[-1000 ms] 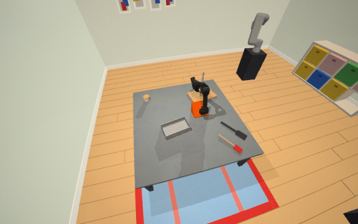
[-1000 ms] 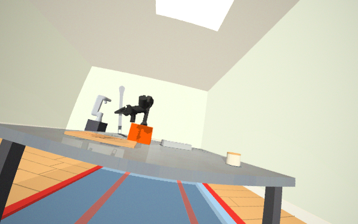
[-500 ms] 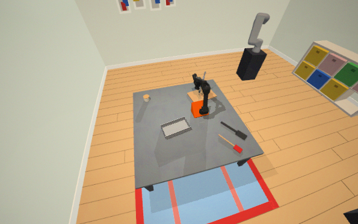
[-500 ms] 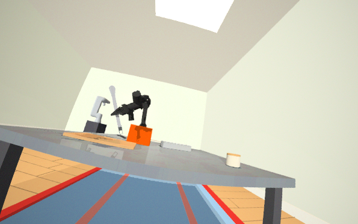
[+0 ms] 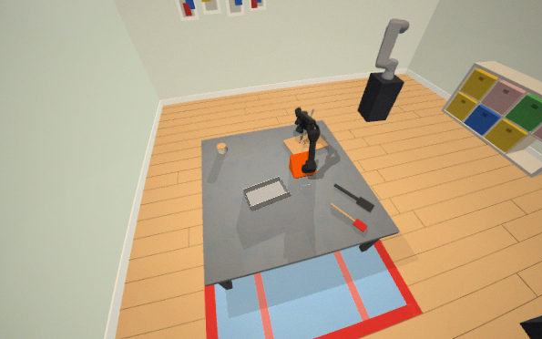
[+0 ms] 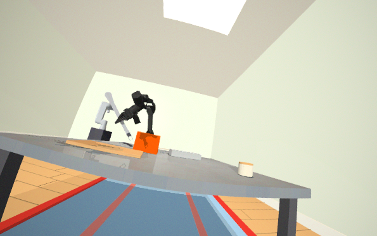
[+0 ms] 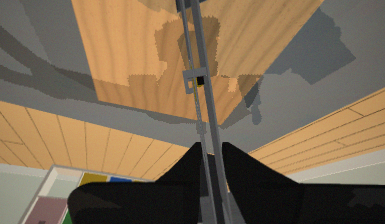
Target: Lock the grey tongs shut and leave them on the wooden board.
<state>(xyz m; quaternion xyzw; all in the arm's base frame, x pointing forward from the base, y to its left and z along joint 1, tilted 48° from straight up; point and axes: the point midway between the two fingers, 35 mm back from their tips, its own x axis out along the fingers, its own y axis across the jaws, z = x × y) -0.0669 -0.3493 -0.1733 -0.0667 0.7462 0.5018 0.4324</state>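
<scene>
The yellow slider lies 40 mm ahead of my gripper tip and 40 mm to the left of it. Round my gripper tip: roasting tin: 460 mm ahead, 540 mm to the left, 120 mm below; then wooden board: 10 mm ahead, 30 mm to the left, 140 mm below; then black spatula: 210 mm behind, 680 mm to the left, 150 mm below.
</scene>
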